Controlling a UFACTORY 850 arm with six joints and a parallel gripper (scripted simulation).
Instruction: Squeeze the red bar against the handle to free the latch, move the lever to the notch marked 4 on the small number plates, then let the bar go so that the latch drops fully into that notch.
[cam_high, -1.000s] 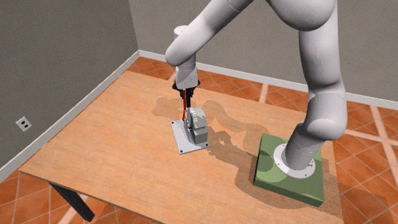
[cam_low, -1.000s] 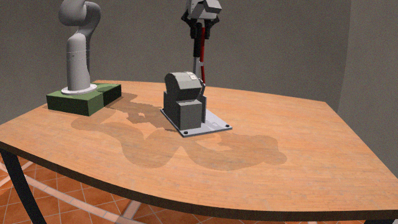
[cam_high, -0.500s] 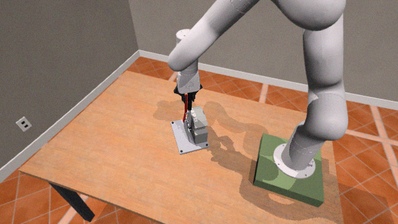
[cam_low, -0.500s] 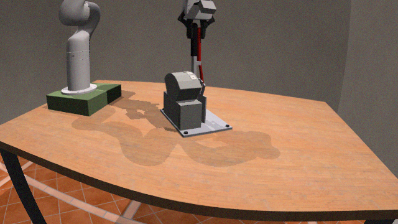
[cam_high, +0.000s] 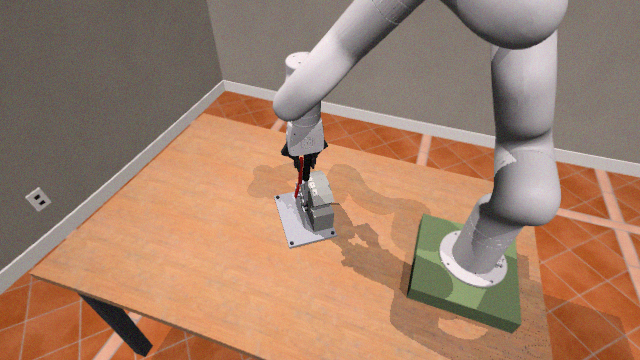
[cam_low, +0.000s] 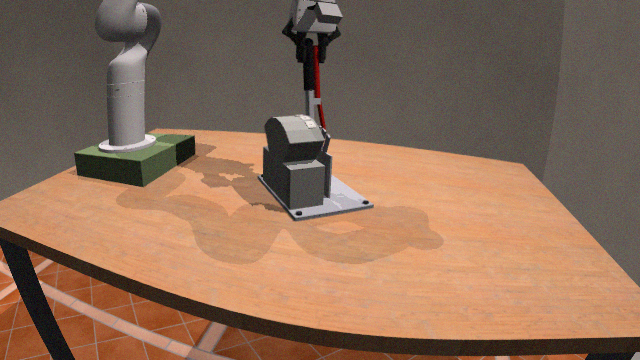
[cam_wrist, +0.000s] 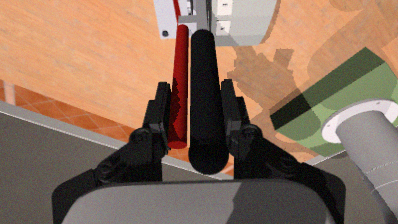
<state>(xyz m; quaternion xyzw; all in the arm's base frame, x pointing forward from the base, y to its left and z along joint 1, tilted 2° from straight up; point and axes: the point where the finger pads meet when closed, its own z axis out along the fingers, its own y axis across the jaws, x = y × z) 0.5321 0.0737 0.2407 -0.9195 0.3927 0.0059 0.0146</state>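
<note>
Now: the red bar 20 mm ahead of my hand and 110 mm below it.
</note>
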